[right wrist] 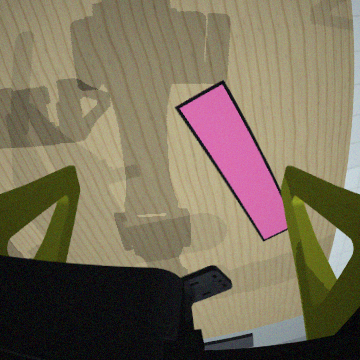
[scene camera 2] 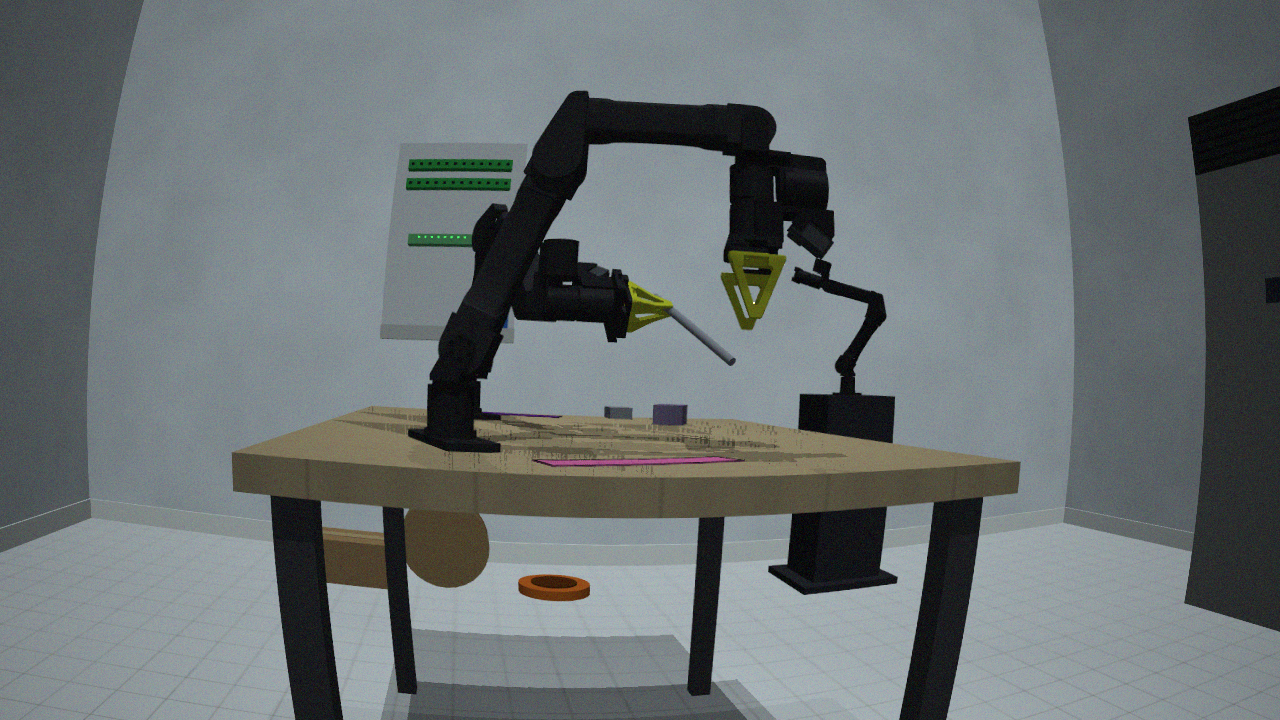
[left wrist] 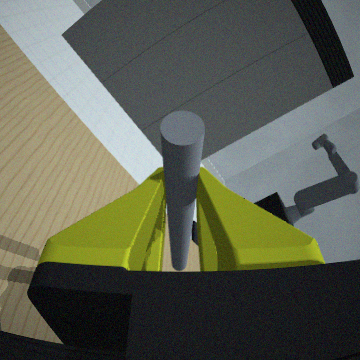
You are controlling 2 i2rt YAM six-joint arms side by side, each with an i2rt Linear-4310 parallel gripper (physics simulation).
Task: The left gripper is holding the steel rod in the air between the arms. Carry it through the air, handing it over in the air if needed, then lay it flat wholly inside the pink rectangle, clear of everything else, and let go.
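Places are measured from the left arm's base along level axes (x back, y up, z left), in millimetres.
Pixels of known places: left gripper, between the fingertips: [scene camera 2: 671, 309] [left wrist: 180, 178]; right gripper, between the fingertips: [right wrist: 179, 176] [scene camera 2: 750, 324]; right arm's base, origin of its link: [scene camera 2: 450, 443].
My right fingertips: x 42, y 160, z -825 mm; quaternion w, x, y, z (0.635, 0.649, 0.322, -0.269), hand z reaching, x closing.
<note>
For each thing: its top centre in the pictures, then the offset to it from my right fingertips. "spot": a spot on its surface instead.
- pink rectangle, a spot on its surface: [scene camera 2: 635, 462] spot: dx +166, dy -159, dz +6 mm
- purple block, centre of its top: [scene camera 2: 670, 404] dx -419, dy -120, dz +620 mm
- grey block, centre of its top: [scene camera 2: 618, 407] dx -449, dy -135, dz +835 mm
- purple-marked strip, a spot on its surface: [scene camera 2: 528, 414] spot: dx -262, dy -159, dz +928 mm
The steel rod [scene camera 2: 702, 335] [left wrist: 183, 160] is a grey cylinder held in the air above the table, tilted down to the right in scene camera 2. My left gripper [scene camera 2: 669, 307] [left wrist: 180, 178] is shut on it near its upper end in that view. My right gripper [scene camera 2: 750, 324] [right wrist: 179, 176] is open and empty, pointing down, to the right of the rod and apart from it. The pink rectangle [scene camera 2: 635, 462] [right wrist: 230, 155] lies on the table near its front edge in scene camera 2. In the right wrist view my finger at the right hides its lower right corner.
On the table [scene camera 2: 358, 474], a purple block [scene camera 2: 669, 414] and a grey block [scene camera 2: 617, 412] stand toward the back, and a purple-marked strip [scene camera 2: 528, 414] lies at the back left. A small black arm on a pedestal [scene camera 2: 845, 420] stands behind the table at the right.
</note>
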